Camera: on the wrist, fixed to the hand. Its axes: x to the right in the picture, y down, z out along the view.
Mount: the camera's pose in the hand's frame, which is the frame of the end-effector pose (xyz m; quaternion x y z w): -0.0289 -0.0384 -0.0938 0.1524 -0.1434 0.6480 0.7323
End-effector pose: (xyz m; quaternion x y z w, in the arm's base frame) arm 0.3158 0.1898 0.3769 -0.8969 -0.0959 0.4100 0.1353
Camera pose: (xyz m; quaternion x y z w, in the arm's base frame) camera 0.3662 0.2025 0.4686 0.6395 -0.5540 -0.5312 0.0437
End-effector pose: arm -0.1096 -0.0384 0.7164 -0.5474 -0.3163 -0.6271 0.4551
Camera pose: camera -0.1826 -0.1010 0.6733 -0.6264 -0.0377 -0.0376 0.7777
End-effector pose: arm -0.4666 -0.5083 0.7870 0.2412 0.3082 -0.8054 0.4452
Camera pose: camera -0.4751 -0.4093 0.7519 0.3287 -0.1172 -0.3829 0.8554
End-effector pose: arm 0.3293 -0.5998 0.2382 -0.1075 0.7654 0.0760 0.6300
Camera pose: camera 0.2557 -0.6585 0.2855 0.5242 0.5514 0.3627 0.5382
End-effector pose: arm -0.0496 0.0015 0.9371 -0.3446 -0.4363 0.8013 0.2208
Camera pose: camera 0.0415 0.0539 0.9444 0.3865 0.0057 -0.8458 0.3676
